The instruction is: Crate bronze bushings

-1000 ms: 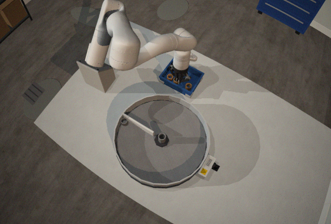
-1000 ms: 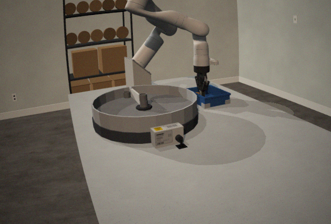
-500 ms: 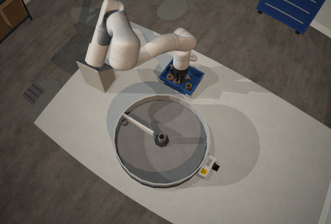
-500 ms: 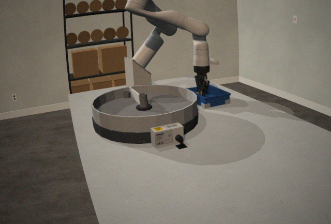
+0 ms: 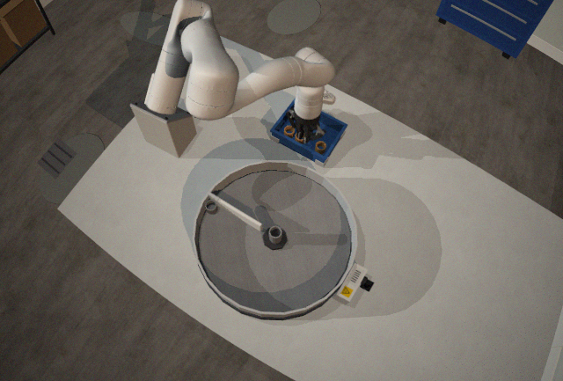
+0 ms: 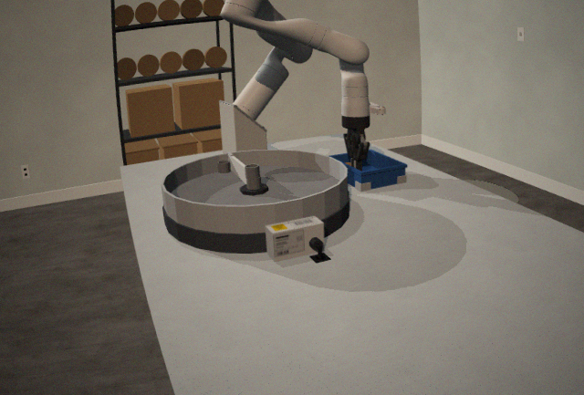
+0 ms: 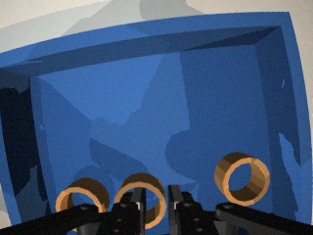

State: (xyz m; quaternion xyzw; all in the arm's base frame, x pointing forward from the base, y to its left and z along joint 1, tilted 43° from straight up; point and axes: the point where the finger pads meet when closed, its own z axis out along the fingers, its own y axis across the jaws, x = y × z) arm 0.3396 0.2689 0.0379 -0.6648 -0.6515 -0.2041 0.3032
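My hand is 3 cm to the right of the blue crate and 1 cm above it. The rest, counted from my hand: turning table 12 cm ahead, 32 cm to the right, 1 cm above.
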